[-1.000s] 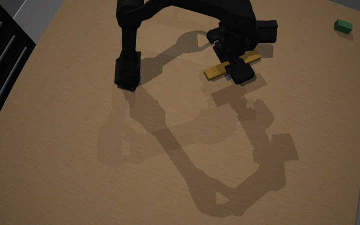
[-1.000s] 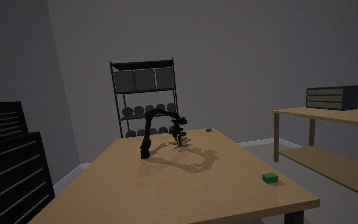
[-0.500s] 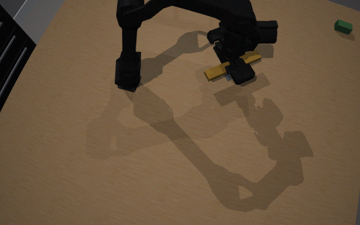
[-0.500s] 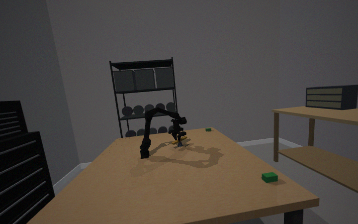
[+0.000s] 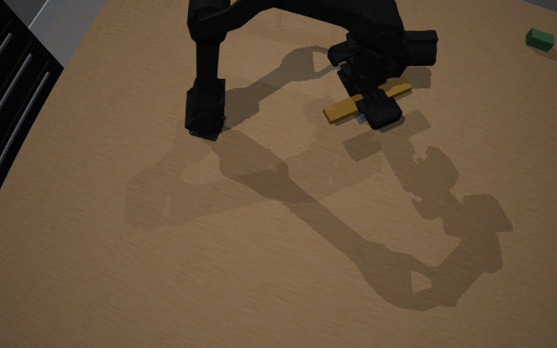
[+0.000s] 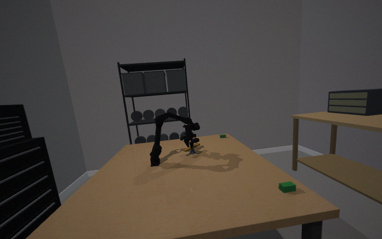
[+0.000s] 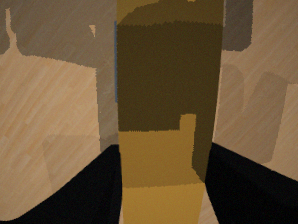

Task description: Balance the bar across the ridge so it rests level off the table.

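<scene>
Right now the yellow bar is 2 cm to the left of my gripper tip and 2 cm ahead of it. Also, from my gripper tip: green block 44 cm ahead, 39 cm to the left, 4 cm below.
</scene>
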